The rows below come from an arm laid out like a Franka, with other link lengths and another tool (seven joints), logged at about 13 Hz.
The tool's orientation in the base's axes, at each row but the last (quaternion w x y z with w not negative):
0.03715, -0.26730, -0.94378, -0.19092
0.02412, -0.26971, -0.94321, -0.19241
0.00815, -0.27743, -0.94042, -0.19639
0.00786, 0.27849, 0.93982, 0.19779
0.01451, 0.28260, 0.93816, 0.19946
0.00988, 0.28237, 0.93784, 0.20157
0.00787, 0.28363, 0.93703, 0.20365
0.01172, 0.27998, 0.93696, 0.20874
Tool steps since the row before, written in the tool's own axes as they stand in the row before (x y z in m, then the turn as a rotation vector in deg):
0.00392, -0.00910, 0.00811, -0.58, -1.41, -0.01
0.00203, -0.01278, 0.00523, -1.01, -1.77, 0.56
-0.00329, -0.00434, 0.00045, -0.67, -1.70, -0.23
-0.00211, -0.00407, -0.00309, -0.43, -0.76, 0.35
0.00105, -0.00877, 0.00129, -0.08, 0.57, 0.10
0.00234, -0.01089, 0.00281, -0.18, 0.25, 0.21
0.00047, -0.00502, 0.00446, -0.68, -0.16, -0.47
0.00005, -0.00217, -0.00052, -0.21, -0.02, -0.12
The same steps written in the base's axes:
-0.00781, -0.00213, -0.00992, -0.24, -1.39, -0.57
-0.00805, -0.00699, -0.00901, -0.02, -1.68, -1.29
0.00055, -0.00488, -0.00241, -0.35, -1.74, -0.49
-0.00072, -0.00537, 0.00112, 0.01, -0.68, -0.65
-0.00530, -0.00564, -0.00445, 0.38, 0.43, 0.12
-0.00732, -0.00597, -0.00654, 0.31, 0.17, -0.11
-0.00247, -0.00186, -0.00598, 0.42, -0.66, 0.30
-0.00124, -0.00181, -0.00038, 0.15, -0.17, 0.08

